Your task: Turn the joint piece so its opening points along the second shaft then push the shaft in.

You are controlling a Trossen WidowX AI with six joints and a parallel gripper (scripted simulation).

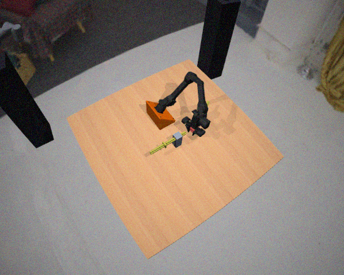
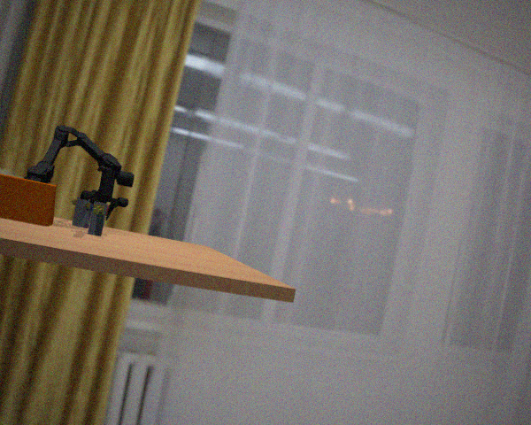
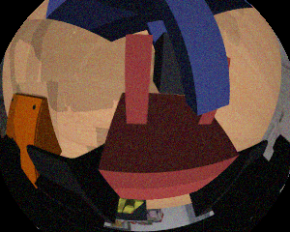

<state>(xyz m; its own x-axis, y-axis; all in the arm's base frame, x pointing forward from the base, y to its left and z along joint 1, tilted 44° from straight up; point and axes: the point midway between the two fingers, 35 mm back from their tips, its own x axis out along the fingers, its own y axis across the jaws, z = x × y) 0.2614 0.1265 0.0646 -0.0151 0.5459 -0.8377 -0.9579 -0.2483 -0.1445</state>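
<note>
Now: the red square joint piece 4 cm above my gripper tip, 3 cm to the left of it and 1 cm behind it.
</note>
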